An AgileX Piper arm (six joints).
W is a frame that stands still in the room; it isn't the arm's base.
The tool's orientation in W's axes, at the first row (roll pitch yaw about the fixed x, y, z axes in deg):
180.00, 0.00, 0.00
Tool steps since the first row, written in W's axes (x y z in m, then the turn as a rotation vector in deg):
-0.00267, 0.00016, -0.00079, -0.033, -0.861, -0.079
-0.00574, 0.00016, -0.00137, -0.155, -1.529, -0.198
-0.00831, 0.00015, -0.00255, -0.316, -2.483, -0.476
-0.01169, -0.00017, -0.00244, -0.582, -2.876, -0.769
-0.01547, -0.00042, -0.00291, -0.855, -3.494, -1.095
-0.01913, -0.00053, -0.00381, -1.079, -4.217, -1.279
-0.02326, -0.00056, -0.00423, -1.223, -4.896, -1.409
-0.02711, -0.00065, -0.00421, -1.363, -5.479, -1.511
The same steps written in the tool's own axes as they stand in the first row. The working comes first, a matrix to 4 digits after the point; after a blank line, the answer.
The tool's axes in the first row as the columns of a matrix, in W's axes (used below as rounded here):
1.0000, 0.0000, 0.0000
0.0000, -1.0000, 0.0000
0.0000, 0.0000, -1.0000

-0.00267, -0.00016, 0.00079, -0.033, 0.861, 0.079
-0.00574, -0.00016, 0.00137, -0.155, 1.529, 0.198
-0.00831, -0.00015, 0.00255, -0.316, 2.483, 0.476
-0.01169, 0.00017, 0.00244, -0.582, 2.876, 0.769
-0.01547, 0.00042, 0.00291, -0.855, 3.494, 1.095
-0.01913, 0.00053, 0.00381, -1.079, 4.217, 1.279
-0.02326, 0.00056, 0.00423, -1.223, 4.896, 1.409
-0.02711, 0.00065, 0.00421, -1.363, 5.479, 1.511

